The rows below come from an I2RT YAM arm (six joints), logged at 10 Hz.
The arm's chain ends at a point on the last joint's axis. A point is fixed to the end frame.
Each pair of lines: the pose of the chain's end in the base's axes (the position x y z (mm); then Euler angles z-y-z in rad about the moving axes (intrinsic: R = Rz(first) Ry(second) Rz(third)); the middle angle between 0 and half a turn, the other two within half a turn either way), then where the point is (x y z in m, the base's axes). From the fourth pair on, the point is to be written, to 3 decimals.
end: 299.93, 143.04, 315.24, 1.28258, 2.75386, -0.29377
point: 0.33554 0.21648 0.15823
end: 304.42, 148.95, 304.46, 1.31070, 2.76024, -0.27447
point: 0.33792 0.22209 0.14685
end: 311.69, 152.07, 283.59, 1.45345, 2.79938, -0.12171
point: 0.33556 0.22070 0.12224
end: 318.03, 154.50, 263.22, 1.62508, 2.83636, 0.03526
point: 0.332 0.218 0.099
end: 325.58, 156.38, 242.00, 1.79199, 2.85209, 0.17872
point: 0.331 0.216 0.076
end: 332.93, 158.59, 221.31, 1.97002, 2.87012, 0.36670
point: 0.331 0.213 0.053
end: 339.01, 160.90, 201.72, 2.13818, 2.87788, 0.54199
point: 0.331 0.211 0.032
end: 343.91, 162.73, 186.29, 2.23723, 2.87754, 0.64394
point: 0.332 0.210 0.016
